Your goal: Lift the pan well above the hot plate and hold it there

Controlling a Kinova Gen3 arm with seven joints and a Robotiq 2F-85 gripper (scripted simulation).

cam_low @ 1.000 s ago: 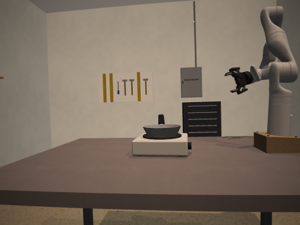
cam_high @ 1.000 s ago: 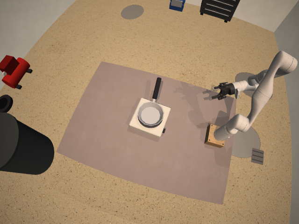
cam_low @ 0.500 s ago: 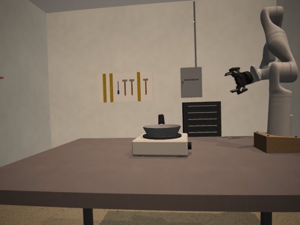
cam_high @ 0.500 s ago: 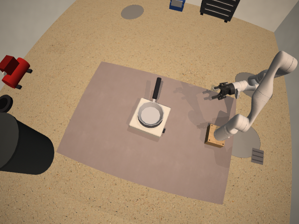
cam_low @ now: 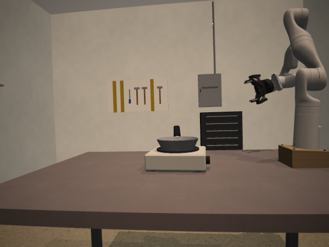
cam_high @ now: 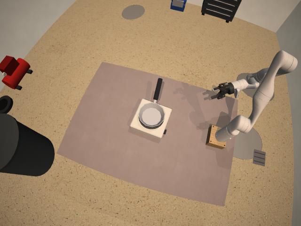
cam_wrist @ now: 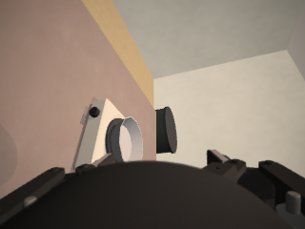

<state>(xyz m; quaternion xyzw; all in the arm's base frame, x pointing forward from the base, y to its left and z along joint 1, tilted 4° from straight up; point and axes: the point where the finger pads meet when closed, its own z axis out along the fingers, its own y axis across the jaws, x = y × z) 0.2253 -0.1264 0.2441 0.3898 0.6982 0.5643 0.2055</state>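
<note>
The grey pan is 33 cm ahead of my hand, 15 cm to the left of it and 22 cm below it. The rest, counted from my hand: hot plate: 30 cm ahead, 21 cm to the left, 29 cm below.
</note>
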